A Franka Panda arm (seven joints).
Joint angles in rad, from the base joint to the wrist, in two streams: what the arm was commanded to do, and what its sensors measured. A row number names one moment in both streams.
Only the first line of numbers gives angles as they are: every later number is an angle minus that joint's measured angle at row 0.
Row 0, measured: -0.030, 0.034, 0.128, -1.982, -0.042, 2.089, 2.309
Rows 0 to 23, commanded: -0.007, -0.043, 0.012, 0.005, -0.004, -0.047, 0.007; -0.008, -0.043, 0.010, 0.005, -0.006, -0.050, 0.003; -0.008, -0.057, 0.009, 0.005, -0.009, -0.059, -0.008; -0.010, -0.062, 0.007, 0.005, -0.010, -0.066, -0.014; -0.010, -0.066, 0.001, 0.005, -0.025, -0.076, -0.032; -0.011, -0.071, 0.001, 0.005, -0.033, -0.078, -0.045; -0.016, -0.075, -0.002, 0.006, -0.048, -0.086, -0.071; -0.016, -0.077, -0.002, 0.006, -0.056, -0.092, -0.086; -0.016, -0.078, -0.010, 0.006, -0.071, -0.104, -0.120; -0.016, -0.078, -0.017, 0.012, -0.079, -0.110, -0.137; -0.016, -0.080, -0.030, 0.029, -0.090, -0.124, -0.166; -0.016, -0.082, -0.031, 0.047, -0.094, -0.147, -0.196; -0.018, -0.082, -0.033, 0.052, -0.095, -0.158, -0.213; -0.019, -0.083, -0.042, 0.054, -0.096, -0.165, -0.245; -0.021, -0.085, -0.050, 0.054, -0.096, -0.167, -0.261; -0.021, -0.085, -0.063, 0.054, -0.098, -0.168, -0.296; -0.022, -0.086, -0.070, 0.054, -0.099, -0.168, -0.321; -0.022, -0.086, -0.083, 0.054, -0.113, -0.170, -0.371; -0.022, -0.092, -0.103, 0.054, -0.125, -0.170, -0.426; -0.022, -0.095, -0.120, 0.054, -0.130, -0.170, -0.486; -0.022, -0.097, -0.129, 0.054, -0.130, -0.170, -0.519; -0.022, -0.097, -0.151, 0.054, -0.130, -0.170, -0.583; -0.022, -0.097, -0.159, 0.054, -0.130, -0.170, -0.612; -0.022, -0.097, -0.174, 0.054, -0.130, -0.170, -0.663
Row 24, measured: -0.021, -0.083, -0.136, 0.048, -0.114, -0.146, -0.516
